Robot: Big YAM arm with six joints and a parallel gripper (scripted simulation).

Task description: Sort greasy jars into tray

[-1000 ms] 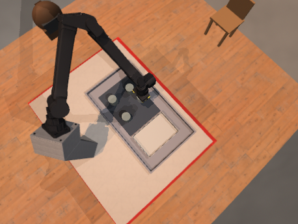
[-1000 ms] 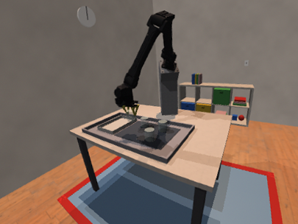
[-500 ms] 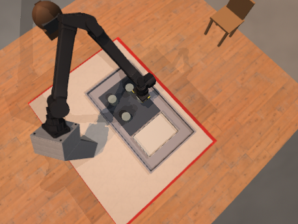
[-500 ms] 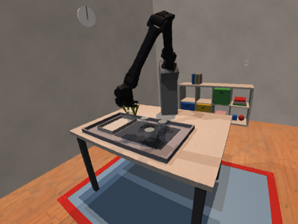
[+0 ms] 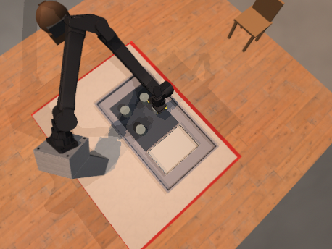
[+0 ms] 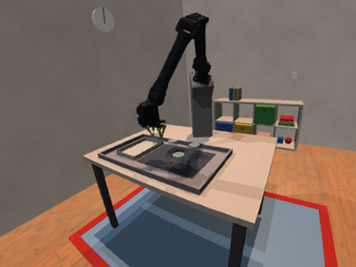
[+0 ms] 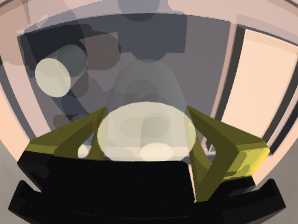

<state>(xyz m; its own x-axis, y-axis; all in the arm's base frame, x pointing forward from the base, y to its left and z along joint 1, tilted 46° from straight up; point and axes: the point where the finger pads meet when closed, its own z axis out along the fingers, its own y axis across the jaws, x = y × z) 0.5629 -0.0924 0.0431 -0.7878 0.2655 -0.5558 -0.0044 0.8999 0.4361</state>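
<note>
Now: the pale tray 80 mm behind my hand, 260 mm to the right of it and 160 mm below it. Round my hand: dark drying mat (80 mm behind, 60 mm to the left, 170 mm below).
</note>
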